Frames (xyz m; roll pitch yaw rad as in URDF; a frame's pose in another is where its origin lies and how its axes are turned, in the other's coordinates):
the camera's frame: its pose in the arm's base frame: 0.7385 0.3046 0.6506 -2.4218 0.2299 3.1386
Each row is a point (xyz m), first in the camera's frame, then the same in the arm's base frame.
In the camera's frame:
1: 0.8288 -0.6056 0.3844
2: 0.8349 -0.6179 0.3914
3: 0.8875 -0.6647 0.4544
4: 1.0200 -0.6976 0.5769
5: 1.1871 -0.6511 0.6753
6: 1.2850 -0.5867 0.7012
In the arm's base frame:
1: -0.0957 -0.4017 0.5690
2: -0.1023 -0.4155 0.5704
3: -0.1500 -0.4921 0.5423
4: -0.2633 -0.5973 0.4436
5: -0.4023 -0.6268 0.3036
6: -0.4834 -0.5952 0.2210

